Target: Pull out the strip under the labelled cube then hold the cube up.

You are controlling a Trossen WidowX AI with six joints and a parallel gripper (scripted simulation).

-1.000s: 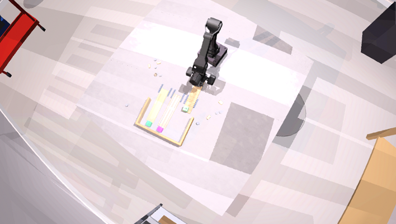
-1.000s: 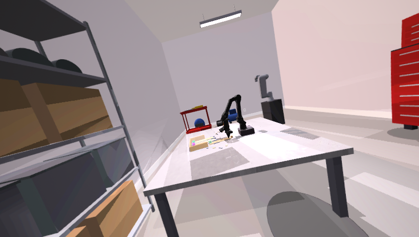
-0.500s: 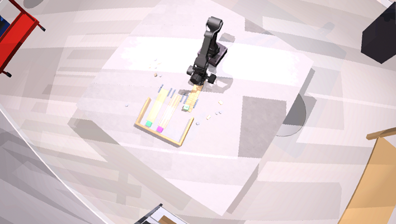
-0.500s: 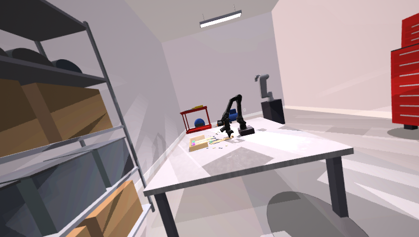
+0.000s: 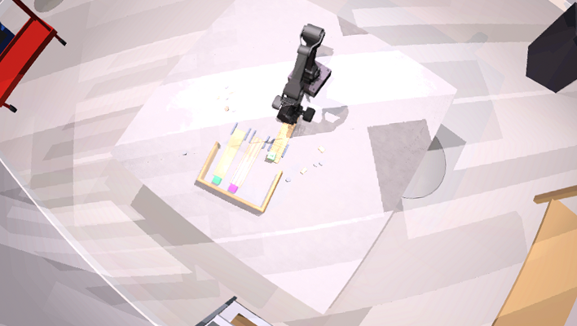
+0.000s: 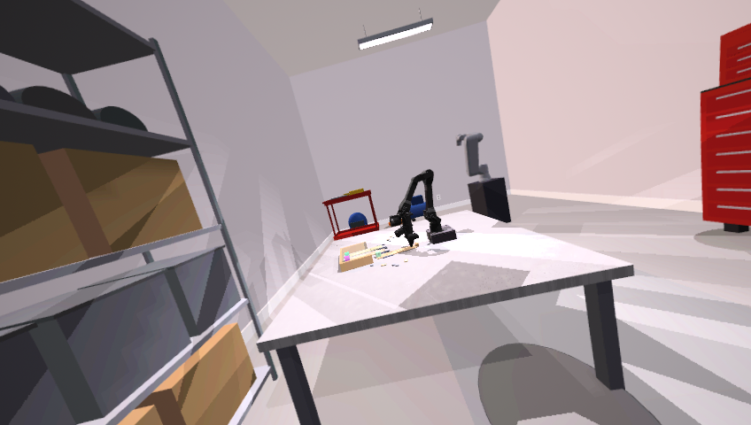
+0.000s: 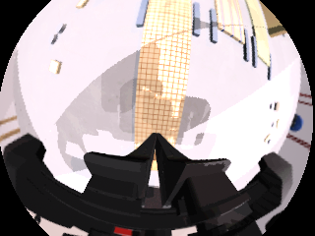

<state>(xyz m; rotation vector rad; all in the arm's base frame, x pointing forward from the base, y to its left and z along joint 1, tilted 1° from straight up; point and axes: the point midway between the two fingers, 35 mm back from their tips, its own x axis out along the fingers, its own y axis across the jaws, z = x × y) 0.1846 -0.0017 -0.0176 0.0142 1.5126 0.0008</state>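
Right now my gripper tip is 10 cm short of the tan checked strip. From my gripper tip the other things lie so: labelled cube: 22 cm ahead, 2 cm above, 1 cm to the right.
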